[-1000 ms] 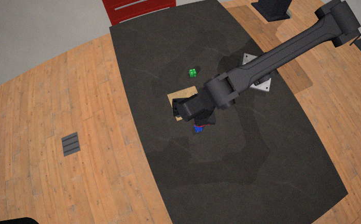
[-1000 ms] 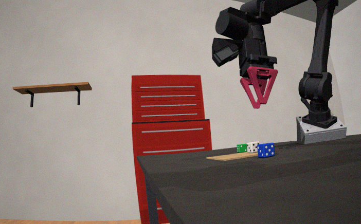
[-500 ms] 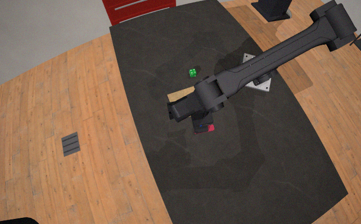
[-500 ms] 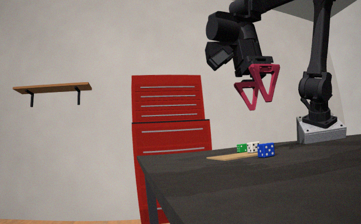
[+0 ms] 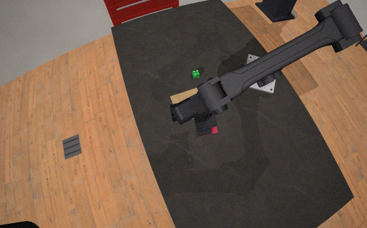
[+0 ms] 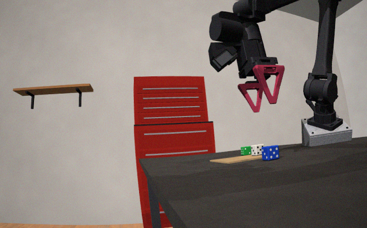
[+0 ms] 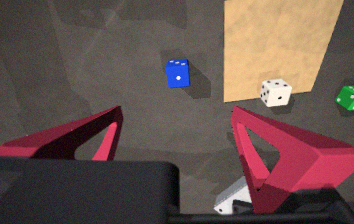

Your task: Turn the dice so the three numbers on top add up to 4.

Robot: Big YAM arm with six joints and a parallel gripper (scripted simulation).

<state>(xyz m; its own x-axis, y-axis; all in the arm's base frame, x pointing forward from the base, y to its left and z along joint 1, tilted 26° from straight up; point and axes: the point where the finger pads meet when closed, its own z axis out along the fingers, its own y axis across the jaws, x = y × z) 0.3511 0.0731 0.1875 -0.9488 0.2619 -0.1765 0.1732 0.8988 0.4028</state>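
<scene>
The blue die is 1 cm behind my hand and 11 cm below it. Also, from my hand: white die 6 cm behind, 14 cm to the right, 10 cm below; then green die 9 cm behind, 27 cm to the right, 11 cm below; then tan mat 14 cm to the right, 12 cm below.
</scene>
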